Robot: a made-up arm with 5 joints.
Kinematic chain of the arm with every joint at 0, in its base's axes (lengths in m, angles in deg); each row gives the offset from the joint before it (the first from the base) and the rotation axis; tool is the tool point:
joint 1: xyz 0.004 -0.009 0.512 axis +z
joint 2: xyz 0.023 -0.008 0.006 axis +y
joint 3: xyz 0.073 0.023 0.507 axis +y
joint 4: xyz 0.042 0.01 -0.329 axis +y
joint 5: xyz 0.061 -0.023 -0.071 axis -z
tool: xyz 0 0.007 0.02
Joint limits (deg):
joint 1: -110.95..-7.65
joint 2: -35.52..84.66
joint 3: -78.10..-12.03
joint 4: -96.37..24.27
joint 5: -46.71..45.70
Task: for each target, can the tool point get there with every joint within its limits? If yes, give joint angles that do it. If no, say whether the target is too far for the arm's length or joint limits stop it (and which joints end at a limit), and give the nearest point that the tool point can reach.
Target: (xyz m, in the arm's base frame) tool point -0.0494 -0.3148 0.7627
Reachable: yes | joints -101.48 -5.53 -20.59 -19.60 22.00
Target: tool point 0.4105 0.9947 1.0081
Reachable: no: too far | nearest point 0.2721 -0.0359 1.0081 | short by 1.040 m
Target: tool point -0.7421 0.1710 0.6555
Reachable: no: joint limits stop it (at a limit: joint 1, joint 3, joint 4, joint 5) | nearest point -0.0431 -0.1510 0.7478 | short by 0.775 m
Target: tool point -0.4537 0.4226 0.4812
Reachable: no: joint limits stop it (at a limit: joint 1, joint 2, joint 3, joint 4, joint 5) | nearest point -0.0525 -0.1756 0.3048 | short by 0.742 m
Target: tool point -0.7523 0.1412 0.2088
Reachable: no: joint limits stop it (at a limit: joint 1, joint 2, joint 4, joint 5) | nearest point -0.0605 -0.1967 0.2566 | short by 0.771 m
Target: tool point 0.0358 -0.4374 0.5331
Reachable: yes | joints -86.86 41.91 -23.74 -68.62 -25.89
